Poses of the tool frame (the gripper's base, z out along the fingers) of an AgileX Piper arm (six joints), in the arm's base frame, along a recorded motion.
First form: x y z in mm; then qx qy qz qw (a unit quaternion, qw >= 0).
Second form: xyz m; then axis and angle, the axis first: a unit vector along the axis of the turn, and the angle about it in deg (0 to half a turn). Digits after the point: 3 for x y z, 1 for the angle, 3 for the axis.
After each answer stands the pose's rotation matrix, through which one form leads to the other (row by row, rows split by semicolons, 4 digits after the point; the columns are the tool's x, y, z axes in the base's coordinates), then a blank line. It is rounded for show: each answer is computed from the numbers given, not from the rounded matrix.
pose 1, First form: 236, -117, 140, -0.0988, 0.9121, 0.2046, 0.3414
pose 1, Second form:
0.236, -0.117, 0.140, -0.105, 0.970, 0.218, 140.1
-0.7474 -0.3199 0.5823; -0.0405 0.8968 0.4406; -0.6631 0.3057 -0.6832

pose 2, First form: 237, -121, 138, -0.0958, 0.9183, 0.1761, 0.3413
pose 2, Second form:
0.237, -0.121, 0.138, -0.102, 0.977, 0.187, 140.1
-0.7487 -0.2962 0.5931; -0.0557 0.9196 0.3888; -0.6606 0.2580 -0.7050

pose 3, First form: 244, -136, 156, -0.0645, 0.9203, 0.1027, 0.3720
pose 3, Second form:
0.244, -0.136, 0.156, -0.069, 0.991, 0.111, 136.3
-0.7149 -0.1951 0.6714; -0.0423 0.9706 0.2370; -0.6979 0.1410 -0.7022

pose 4, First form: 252, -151, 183, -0.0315, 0.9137, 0.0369, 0.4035
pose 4, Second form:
0.252, -0.151, 0.183, -0.034, 0.999, 0.040, 132.4
-0.6724 -0.0873 0.7350; -0.0278 0.9953 0.0929; -0.7397 0.0420 -0.6717

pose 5, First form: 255, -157, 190, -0.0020, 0.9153, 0.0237, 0.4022
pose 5, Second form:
0.255, -0.157, 0.190, -0.002, 1.000, 0.026, 132.6
-0.6765 -0.0227 0.7361; 0.0154 0.9989 0.0450; -0.7363 0.0418 -0.6754

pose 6, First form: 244, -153, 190, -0.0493, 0.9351, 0.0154, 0.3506
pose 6, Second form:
0.244, -0.153, 0.190, -0.053, 0.998, 0.016, 139.0
-0.7493 -0.1030 0.6542; -0.0814 0.9947 0.0634; -0.6572 -0.0058 -0.7537

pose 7, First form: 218, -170, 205, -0.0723, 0.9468, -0.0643, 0.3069
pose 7, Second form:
0.218, -0.170, 0.205, -0.076, 0.995, -0.068, 144.3
-0.8012 -0.0974 0.5905; -0.1764 0.9813 -0.0774; -0.5719 -0.1661 -0.8034

